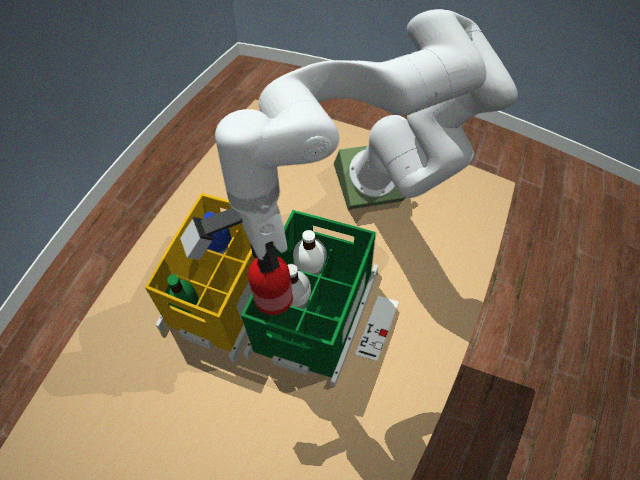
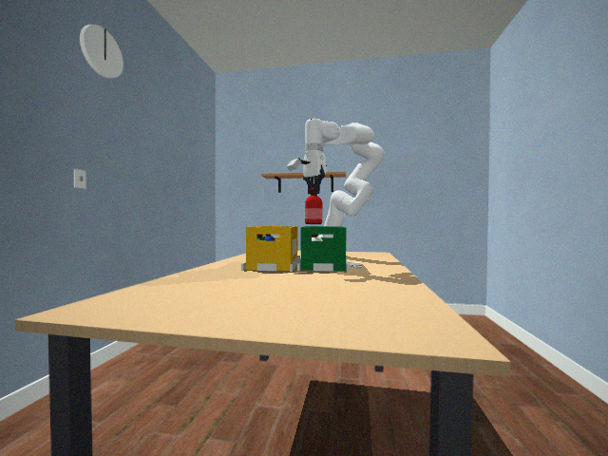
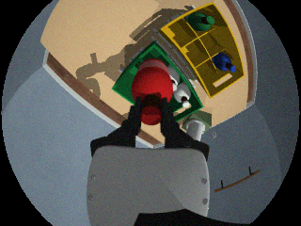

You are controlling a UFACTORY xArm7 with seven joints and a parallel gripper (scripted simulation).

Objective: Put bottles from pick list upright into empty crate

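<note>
Right now the red-labelled bottle is 70 mm below my hand. Also, from my hand: green-labelled bottle: 250 mm below, 210 mm to the right, 100 mm ahead; then green crate: 250 mm below, 100 mm behind, 10 mm to the left; then yellow crate: 250 mm below, 190 mm to the right.
</note>
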